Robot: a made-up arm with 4 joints. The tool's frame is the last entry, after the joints. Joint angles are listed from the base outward.
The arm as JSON. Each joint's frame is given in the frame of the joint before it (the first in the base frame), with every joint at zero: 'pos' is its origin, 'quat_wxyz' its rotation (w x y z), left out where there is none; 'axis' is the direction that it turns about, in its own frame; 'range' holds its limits. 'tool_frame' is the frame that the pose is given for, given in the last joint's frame.
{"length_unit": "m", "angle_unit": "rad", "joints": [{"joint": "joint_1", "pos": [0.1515, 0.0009, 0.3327], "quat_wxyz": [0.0, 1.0, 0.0, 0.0], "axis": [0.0, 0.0, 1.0], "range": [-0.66, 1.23]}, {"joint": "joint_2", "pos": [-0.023, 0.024, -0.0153], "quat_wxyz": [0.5, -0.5, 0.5, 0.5], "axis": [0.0, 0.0, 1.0], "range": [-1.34, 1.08]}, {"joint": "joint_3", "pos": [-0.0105, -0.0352, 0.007], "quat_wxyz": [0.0, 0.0, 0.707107, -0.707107], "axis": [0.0, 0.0, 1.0], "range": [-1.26, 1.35]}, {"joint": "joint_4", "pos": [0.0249, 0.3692, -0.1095], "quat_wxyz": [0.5, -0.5, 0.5, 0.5], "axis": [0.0, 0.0, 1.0], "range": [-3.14, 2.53]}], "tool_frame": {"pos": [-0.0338, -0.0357, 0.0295], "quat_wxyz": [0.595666, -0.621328, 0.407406, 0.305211]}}
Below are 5 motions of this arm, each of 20 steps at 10 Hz.
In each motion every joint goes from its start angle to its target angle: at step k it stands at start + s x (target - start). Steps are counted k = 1, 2, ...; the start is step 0. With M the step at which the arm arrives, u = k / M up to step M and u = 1 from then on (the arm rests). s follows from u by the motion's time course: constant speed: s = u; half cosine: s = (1 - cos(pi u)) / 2; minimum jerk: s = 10 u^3 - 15 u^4 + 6 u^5.
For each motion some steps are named. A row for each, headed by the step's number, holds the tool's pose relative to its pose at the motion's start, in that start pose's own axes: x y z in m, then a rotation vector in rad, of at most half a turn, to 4 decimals.
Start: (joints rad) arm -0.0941 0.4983 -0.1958 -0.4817
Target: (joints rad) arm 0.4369 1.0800 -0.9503 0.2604
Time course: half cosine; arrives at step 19
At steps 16, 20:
16: 0.2720 0.1742 -0.3310 0.3135 -1.1484 -0.3834
20: 0.2993 0.1925 -0.3347 0.3366 -1.2166 -0.4385

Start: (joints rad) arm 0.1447 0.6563 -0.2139 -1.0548
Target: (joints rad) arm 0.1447 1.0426 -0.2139 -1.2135
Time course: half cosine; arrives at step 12
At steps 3, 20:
3: -0.0008 0.0020 -0.0054 0.0738 0.0292 0.0035
20: -0.0069 0.0175 -0.0328 0.5045 0.1970 0.0292

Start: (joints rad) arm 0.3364 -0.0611 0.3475 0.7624
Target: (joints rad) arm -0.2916 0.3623 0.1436 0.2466
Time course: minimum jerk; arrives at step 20
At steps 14, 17, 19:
14: 0.1476 -0.0111 -0.1272 0.6621 -0.0298 0.5646
17: 0.1722 -0.0087 -0.1389 0.7498 -0.0005 0.6770
19: 0.1767 -0.0081 -0.1408 0.7654 0.0061 0.6983

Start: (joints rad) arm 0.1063 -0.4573 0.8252 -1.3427
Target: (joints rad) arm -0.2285 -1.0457 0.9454 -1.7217
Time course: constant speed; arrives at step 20
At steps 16, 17, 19, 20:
16: 0.0110 0.0028 -0.0836 -0.0350 -0.2736 0.0678
17: 0.0137 0.0010 -0.0894 -0.0347 -0.2909 0.0782
19: 0.0198 -0.0033 -0.1011 -0.0333 -0.3253 0.1013
20: 0.0232 -0.0057 -0.1069 -0.0322 -0.3423 0.1140

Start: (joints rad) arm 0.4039 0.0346 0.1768 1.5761
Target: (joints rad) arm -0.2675 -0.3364 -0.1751 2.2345
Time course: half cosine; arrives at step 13
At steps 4, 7, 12, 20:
4: 0.0266 0.0194 -0.0556 -0.1352 -0.2323 -0.0974
7: 0.0902 0.0549 -0.1348 -0.3240 -0.5803 -0.3133
12: 0.1996 0.1061 -0.2038 -0.5039 -0.9436 -0.6832
20: 0.2038 0.1079 -0.2054 -0.5089 -0.9542 -0.6978

